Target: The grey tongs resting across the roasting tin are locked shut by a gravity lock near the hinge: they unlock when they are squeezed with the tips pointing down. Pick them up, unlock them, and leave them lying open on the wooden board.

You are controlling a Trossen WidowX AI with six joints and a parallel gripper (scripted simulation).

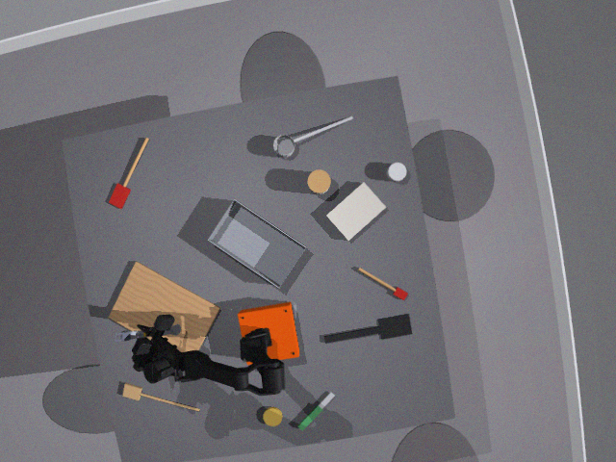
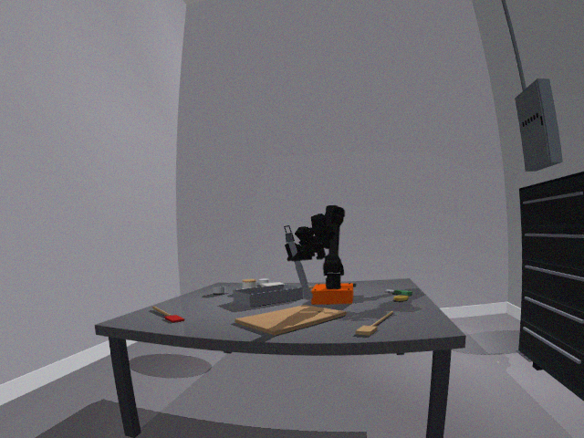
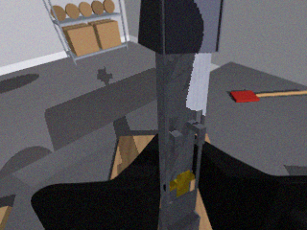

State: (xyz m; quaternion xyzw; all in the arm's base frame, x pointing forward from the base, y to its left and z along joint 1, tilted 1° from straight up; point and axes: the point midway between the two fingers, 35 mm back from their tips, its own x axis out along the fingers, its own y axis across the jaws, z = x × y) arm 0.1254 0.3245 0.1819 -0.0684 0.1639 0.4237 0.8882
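Right now my gripper tip is 220 mm above the wooden board. The rest, counted from my gripper tip: roasting tin: 180 mm ahead, 400 mm to the right, 200 mm below; red spatula: 510 mm ahead, 40 mm to the left, 220 mm below; yellow lock piece: 20 mm behind, 30 mm to the right, 10 mm above.
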